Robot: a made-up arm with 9 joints.
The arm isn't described. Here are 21 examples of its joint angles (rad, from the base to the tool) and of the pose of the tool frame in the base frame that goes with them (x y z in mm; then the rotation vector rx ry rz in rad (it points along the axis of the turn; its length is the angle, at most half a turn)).
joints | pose
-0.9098 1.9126 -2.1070 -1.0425 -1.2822 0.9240 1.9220 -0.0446 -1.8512 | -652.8 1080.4 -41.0 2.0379 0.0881 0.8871
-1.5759 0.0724 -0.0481 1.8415 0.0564 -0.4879 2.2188 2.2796 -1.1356 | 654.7 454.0 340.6 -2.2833 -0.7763 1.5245
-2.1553 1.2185 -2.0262 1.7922 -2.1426 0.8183 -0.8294 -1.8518 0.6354 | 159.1 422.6 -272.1 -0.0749 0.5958 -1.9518
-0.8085 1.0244 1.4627 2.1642 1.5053 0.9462 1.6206 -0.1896 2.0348 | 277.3 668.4 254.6 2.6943 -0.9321 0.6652
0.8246 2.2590 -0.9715 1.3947 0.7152 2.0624 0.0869 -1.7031 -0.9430 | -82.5 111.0 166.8 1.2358 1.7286 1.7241
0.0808 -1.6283 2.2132 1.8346 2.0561 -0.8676 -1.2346 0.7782 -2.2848 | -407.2 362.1 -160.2 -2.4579 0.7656 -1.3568
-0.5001 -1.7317 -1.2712 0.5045 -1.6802 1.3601 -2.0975 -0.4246 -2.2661 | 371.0 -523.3 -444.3 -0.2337 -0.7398 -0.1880
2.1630 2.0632 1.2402 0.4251 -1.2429 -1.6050 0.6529 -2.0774 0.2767 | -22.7 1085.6 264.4 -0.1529 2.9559 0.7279
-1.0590 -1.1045 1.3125 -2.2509 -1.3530 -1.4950 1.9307 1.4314 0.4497 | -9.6 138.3 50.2 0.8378 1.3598 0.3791
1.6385 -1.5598 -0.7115 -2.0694 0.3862 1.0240 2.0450 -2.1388 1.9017 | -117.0 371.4 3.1 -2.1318 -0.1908 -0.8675
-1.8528 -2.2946 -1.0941 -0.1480 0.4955 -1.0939 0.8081 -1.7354 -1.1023 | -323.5 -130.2 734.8 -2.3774 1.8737 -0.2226
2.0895 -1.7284 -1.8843 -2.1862 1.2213 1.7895 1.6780 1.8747 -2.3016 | -677.0 91.5 -57.7 0.5820 1.5087 0.0286
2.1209 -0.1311 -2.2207 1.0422 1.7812 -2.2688 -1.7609 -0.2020 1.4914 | -881.7 650.5 72.9 2.0313 -0.4749 -1.4287
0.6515 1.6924 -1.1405 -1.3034 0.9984 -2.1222 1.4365 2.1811 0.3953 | -76.2 533.9 -174.8 -1.7724 -1.2041 -1.0644
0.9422 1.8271 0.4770 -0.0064 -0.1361 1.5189 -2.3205 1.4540 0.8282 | 27.1 716.8 64.2 0.1294 2.6443 -0.1723
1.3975 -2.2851 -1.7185 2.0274 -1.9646 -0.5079 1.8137 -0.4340 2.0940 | -265.2 234.0 396.7 -2.6659 -1.3582 0.7128
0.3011 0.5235 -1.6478 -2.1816 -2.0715 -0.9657 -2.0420 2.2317 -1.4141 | 110.2 629.1 -60.5 1.0919 0.3944 -2.2190
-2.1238 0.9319 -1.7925 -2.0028 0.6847 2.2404 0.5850 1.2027 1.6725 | 125.6 488.4 87.4 -0.5580 -1.8793 0.7381
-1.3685 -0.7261 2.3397 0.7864 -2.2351 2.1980 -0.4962 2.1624 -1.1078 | 374.1 64.0 48.6 0.0495 -1.7565 1.5524
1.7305 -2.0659 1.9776 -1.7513 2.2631 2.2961 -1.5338 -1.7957 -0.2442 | 143.4 333.2 899.8 1.5881 1.0767 0.5801
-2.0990 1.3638 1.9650 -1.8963 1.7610 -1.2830 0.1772 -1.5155 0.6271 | 4.7 222.4 -345.1 -0.7631 -0.3649 2.9479
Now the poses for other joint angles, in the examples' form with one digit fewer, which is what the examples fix.
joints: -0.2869 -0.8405 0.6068 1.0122 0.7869 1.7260 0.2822 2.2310 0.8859
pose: -89 127 345 0.308 -0.785 2.259
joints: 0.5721 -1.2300 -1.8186 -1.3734 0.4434 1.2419 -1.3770 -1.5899 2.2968
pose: -110 -115 794 -0.966 0.868 -0.239
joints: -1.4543 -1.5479 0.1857 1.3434 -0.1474 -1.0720 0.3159 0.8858 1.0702
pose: 89 -75 437 -0.865 1.040 0.849
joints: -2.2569 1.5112 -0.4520 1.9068 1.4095 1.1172 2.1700 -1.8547 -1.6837
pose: -354 941 -130 0.635 0.588 -0.236
